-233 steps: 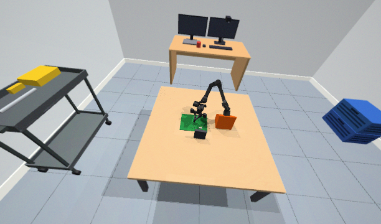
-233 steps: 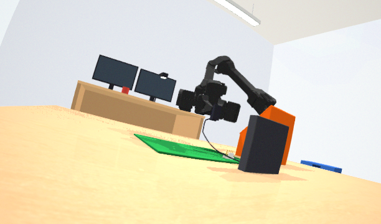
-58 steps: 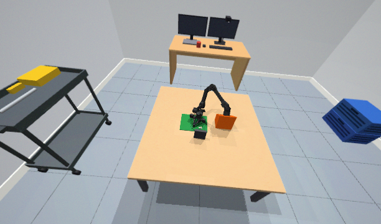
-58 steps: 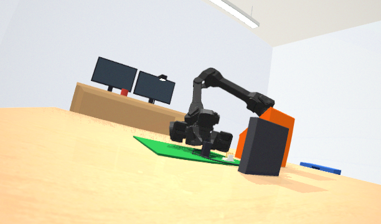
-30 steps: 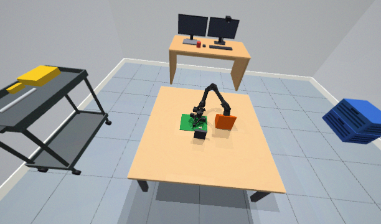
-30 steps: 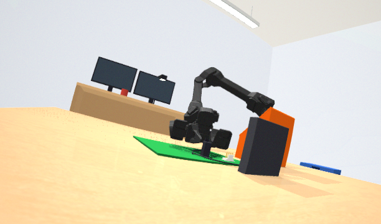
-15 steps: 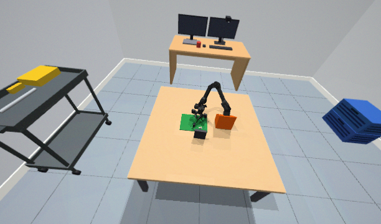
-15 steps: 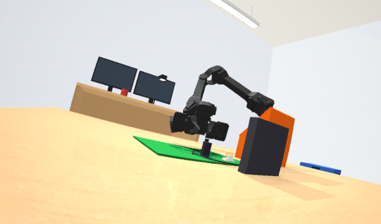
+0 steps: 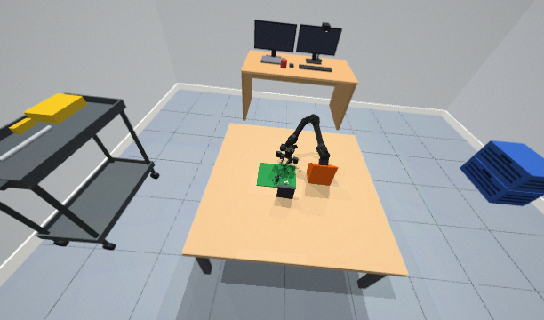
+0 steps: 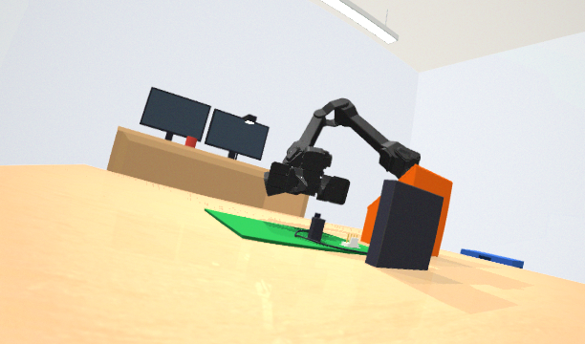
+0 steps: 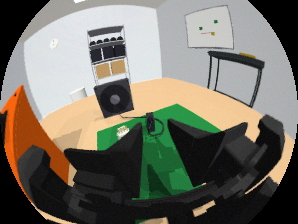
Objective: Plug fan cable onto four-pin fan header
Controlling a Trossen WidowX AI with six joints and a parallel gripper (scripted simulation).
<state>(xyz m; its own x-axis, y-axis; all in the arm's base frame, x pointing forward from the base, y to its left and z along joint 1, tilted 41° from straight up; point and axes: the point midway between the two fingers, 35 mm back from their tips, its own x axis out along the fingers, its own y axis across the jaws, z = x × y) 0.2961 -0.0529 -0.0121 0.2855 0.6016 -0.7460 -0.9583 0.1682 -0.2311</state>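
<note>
Now: the black plug 2 cm ahead of my gripper tip, 9 cm to the left of it and 7 cm below it. Round my gripper tip: green board (3 cm ahead, 3 cm to the left, 11 cm below); black fan (5 cm behind, 22 cm to the left, 3 cm below); white four-pin header (5 cm behind, 10 cm to the left, 9 cm below).
</note>
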